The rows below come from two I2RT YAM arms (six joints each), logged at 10 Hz.
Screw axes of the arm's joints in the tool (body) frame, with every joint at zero. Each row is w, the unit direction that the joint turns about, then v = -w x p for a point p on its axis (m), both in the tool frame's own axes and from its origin. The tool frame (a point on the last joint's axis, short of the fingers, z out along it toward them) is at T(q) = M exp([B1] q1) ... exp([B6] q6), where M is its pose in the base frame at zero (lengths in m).
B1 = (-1, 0, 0, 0, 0.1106, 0)
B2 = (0, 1, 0, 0.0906, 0, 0.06)
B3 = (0, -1, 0, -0.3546, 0, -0.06)
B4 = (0, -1, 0, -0.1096, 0, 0)
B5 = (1, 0, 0, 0, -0.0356, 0)
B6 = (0, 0, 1, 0, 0, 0)
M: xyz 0.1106 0 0.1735 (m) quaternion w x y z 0.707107 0 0.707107 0
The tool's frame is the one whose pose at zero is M.
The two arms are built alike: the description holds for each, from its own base.
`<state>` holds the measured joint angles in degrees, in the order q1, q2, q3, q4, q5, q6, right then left.
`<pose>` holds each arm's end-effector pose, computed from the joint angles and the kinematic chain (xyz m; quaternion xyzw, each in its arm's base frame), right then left.
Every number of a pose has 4 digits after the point. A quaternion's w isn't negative.
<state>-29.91 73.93 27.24 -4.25 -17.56 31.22 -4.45 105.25 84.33 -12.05 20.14 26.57</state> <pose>0.2018 -0.1037 0.1463 0.4297 0.8280 0.1476 0.3287 0.4276 -0.0456 0.2783 0.3118 0.8113 -0.0606 0.4908</pose>
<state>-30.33 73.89 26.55 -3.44 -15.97 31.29 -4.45 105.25 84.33 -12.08 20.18 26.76</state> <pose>0.1994 -0.1053 0.1438 0.4378 0.8251 0.1336 0.3313 0.4276 -0.0456 0.2783 0.3133 0.8108 -0.0602 0.4907</pose>
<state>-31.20 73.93 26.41 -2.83 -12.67 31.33 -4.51 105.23 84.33 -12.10 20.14 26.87</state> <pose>0.1974 -0.1104 0.1433 0.4533 0.8186 0.1042 0.3370 0.4274 -0.0460 0.2784 0.3143 0.8105 -0.0597 0.4907</pose>
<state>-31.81 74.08 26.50 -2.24 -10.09 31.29 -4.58 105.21 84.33 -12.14 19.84 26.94</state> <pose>0.1966 -0.1146 0.1437 0.4638 0.8130 0.0810 0.3425 0.4273 -0.0464 0.2784 0.3142 0.8109 -0.0574 0.4903</pose>
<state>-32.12 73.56 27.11 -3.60 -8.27 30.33 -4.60 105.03 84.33 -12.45 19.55 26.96</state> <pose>0.1956 -0.1167 0.1467 0.4649 0.8144 0.0624 0.3417 0.4266 -0.0463 0.2792 0.3135 0.8120 -0.0555 0.4891</pose>
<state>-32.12 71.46 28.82 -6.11 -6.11 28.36 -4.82 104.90 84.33 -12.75 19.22 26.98</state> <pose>0.1960 -0.1186 0.1597 0.4545 0.8169 0.0383 0.3532 0.4258 -0.0477 0.2796 0.3140 0.8129 -0.0542 0.4876</pose>
